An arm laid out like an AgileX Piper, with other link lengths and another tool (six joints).
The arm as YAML. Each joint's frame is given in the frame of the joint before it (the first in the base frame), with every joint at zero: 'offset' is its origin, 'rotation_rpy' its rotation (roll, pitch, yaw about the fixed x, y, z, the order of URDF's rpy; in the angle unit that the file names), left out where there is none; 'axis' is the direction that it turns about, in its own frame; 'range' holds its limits. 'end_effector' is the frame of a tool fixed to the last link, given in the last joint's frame.
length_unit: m
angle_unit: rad
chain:
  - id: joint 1
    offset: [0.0, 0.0, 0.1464]
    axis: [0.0, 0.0, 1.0]
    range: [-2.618, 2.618]
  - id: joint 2
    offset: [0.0, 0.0, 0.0]
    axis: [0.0, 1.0, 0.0]
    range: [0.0, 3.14]
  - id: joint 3
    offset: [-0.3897, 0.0, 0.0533]
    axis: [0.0, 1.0, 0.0]
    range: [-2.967, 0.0]
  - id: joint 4
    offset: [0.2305, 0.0, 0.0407]
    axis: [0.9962, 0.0, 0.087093]
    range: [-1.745, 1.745]
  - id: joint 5
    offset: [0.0, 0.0, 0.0]
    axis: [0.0, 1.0, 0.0]
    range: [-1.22, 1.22]
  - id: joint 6
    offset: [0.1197, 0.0, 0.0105]
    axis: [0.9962, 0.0, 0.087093]
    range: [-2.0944, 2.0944]
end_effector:
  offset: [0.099, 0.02, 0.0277]
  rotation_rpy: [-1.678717, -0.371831, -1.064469]
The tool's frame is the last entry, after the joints.
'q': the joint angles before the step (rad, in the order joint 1, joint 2, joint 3, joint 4, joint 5, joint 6). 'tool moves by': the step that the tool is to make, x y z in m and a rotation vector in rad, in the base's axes. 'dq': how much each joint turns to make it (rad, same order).
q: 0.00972 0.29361 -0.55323 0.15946 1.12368 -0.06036
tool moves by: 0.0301 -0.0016 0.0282 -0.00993 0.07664 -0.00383
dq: -0.00047 0.17279 -0.09007 -0.00954 -0.00599 -0.00055
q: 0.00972 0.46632 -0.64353 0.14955 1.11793 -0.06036
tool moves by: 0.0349 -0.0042 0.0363 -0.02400 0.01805 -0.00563
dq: 0.00061 0.14573 -0.12564 -0.02452 -0.00179 -0.00023
